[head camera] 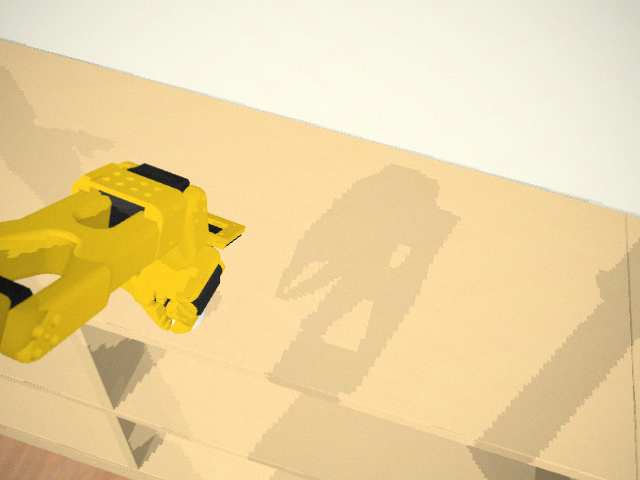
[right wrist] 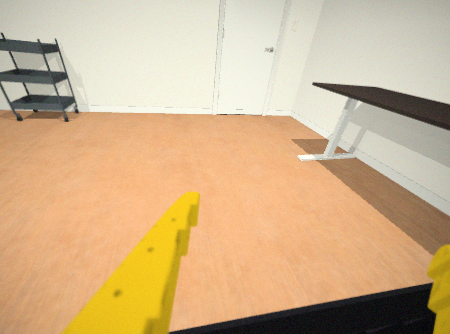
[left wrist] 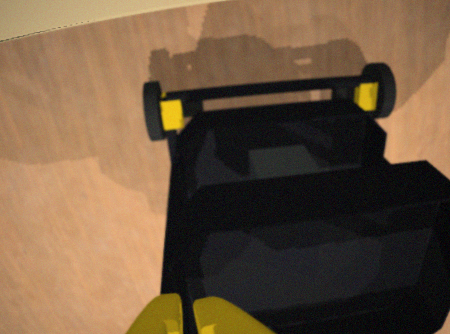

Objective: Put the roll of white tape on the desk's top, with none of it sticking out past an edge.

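A small white patch (head camera: 199,320) shows at the edge of my left gripper (head camera: 177,317) (left wrist: 187,303) in the head camera. It may be part of the roll of white tape, but the arm hides the rest and I cannot tell. My left gripper is shut and empty, its two jaw tips close together over my own black cart. My right gripper (right wrist: 318,222) is open and empty, with floor beyond its jaws. A desk with a dark top (right wrist: 390,99) and white legs stands at the right of the right wrist view. No tape shows on the visible part of its top.
A pale wooden furniture surface (head camera: 496,258) with lower compartments lies under my left arm, against a white wall. My black cart (left wrist: 310,200) fills much of the left wrist view. A dark shelf trolley (right wrist: 32,76) stands at the far left and a white door (right wrist: 245,65) at the back.
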